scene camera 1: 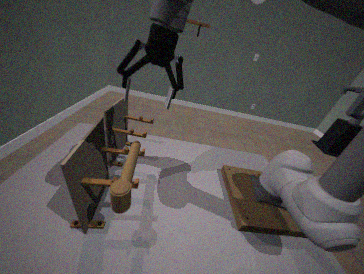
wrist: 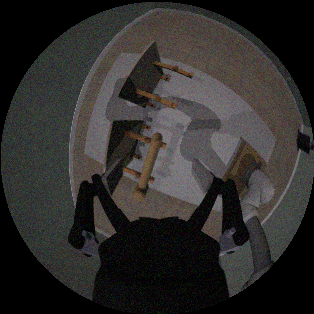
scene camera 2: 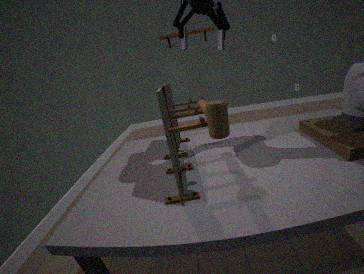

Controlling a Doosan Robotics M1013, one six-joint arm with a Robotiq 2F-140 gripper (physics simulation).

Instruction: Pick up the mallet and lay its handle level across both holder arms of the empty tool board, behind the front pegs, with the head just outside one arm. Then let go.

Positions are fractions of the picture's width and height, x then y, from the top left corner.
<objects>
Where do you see a wooden mallet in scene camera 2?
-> At 0.59,0.41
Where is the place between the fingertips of my gripper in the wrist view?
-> At 0.50,0.53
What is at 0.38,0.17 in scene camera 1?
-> My gripper.
</objects>
